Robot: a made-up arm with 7 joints.
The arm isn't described. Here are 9 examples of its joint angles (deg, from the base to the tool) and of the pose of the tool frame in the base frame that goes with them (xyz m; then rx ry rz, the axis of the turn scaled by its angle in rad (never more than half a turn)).
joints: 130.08 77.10 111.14 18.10 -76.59 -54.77 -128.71
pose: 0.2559 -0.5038 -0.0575 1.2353 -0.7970 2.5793
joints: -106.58 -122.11 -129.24 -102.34 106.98 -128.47 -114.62
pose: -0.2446 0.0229 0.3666 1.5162 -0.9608 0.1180
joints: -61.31 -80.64 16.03 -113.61 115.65 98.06 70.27
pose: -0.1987 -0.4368 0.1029 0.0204 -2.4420 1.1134
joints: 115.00 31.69 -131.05 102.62 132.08 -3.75 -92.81
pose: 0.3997 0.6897 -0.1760 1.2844 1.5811 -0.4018
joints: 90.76 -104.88 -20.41 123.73 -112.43 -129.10 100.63
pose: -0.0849 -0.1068 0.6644 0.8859 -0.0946 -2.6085
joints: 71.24 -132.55 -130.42 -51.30 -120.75 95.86 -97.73
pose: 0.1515 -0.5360 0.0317 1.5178 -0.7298 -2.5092
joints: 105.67 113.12 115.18 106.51 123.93 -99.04 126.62
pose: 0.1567 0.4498 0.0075 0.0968 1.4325 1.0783
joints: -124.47 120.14 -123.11 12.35 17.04 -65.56 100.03
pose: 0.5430 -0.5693 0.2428 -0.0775 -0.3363 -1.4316
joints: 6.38 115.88 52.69 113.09 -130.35 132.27 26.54
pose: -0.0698 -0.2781 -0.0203 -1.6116 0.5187 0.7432
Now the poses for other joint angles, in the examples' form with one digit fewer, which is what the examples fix.
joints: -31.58 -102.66 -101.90 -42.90 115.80 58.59 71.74
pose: -0.086 0.034 0.038 -0.933 -2.230 -0.446
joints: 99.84 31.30 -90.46 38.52 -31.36 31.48 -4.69
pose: -0.191 0.537 -0.392 -2.095 -0.363 -1.351
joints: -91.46 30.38 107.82 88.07 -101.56 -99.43 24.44
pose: 0.532 -0.057 0.284 -0.355 1.028 -0.059
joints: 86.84 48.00 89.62 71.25 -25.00 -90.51 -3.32
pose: -0.011 0.087 0.126 0.838 -1.111 0.921
